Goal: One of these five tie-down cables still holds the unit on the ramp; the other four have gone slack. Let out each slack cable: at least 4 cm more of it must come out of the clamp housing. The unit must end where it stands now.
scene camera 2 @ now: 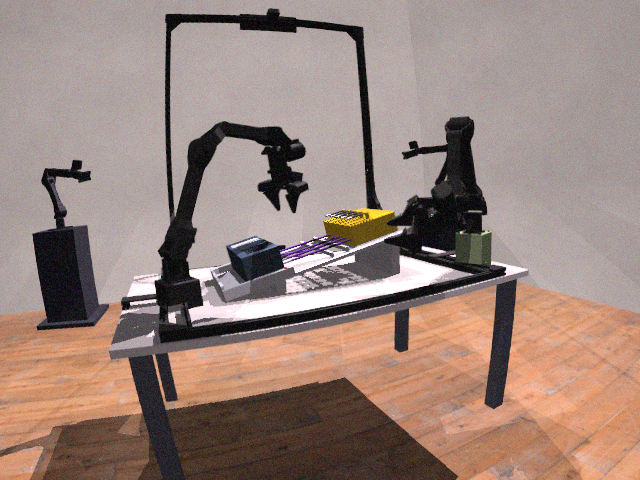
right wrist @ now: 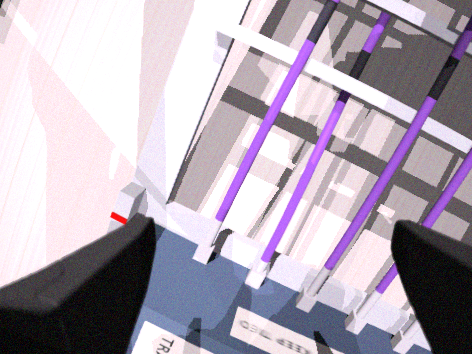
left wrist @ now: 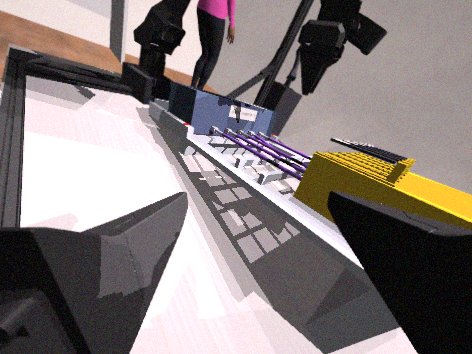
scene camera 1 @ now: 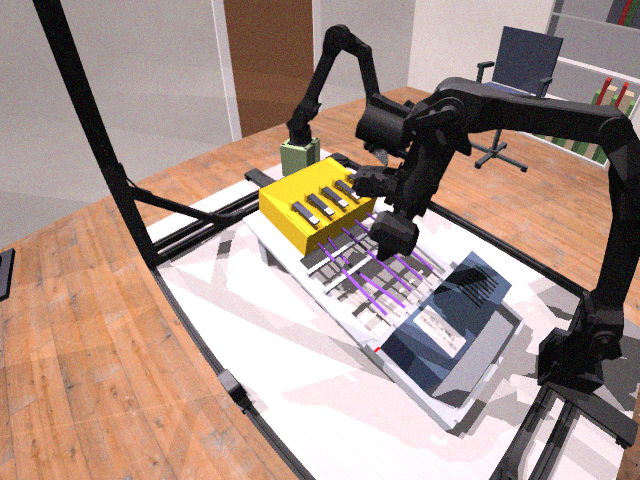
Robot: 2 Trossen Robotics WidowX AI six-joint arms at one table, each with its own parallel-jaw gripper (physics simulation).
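The blue unit (scene camera 1: 405, 356) (scene camera 2: 253, 260) (left wrist: 210, 112) (right wrist: 175, 267) stands on the lower part of the white ramp (scene camera 1: 336, 316) (left wrist: 300, 219). Purple cables (scene camera 1: 391, 271) (left wrist: 250, 148) (right wrist: 260, 139) run from it to the yellow clamp housing (scene camera 1: 310, 178) (scene camera 2: 379, 219) (left wrist: 350, 193), which has dark levers on top. I cannot tell which cable is taut. My right gripper (scene camera 2: 286, 209) (right wrist: 275, 233) is open and empty above the cables, close to the unit in the picture. My left gripper (scene camera 2: 391, 230) (left wrist: 257, 198) is open and empty beside the housing's end of the ramp; in scene camera 1 the right arm mostly hides it.
A green block (scene camera 1: 295, 159) (scene camera 2: 473, 249) stands near the housing end. Black rails (scene camera 2: 310, 312) and an overhead frame (scene camera 2: 366, 103) border the table. White crossbars (right wrist: 380, 97) lie across the ramp under the cables. A red mark (scene camera 1: 377, 349) (left wrist: 187, 124) (right wrist: 119, 218) shows on the ramp's side edge.
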